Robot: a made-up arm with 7 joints. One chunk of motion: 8 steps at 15 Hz.
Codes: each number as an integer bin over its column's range. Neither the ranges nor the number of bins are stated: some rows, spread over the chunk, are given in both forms.
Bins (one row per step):
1: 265 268 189 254 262 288 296
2: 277 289 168 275 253 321 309
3: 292 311 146 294 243 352 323
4: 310 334 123 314 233 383 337
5: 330 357 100 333 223 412 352
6: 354 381 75 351 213 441 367
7: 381 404 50 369 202 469 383
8: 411 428 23 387 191 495 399
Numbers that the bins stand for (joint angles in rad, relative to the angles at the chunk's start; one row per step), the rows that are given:
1: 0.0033 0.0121 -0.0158 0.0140 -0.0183 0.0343 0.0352
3: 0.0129 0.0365 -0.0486 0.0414 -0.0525 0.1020 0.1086
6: 0.0347 0.0762 -0.1028 0.0804 -0.1065 0.1960 0.2283
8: 0.0548 0.1029 -0.1424 0.1051 -0.1461 0.2531 0.3153
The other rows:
2: 0.0076 0.0240 -0.0318 0.0284 -0.0345 0.0692 0.0705
4: 0.0192 0.0495 -0.0661 0.0551 -0.0705 0.1347 0.1467
5: 0.0262 0.0626 -0.0837 0.0681 -0.0885 0.1654 0.1875
7: 0.0442 0.0893 -0.1218 0.0927 -0.1263 0.2256 0.2718

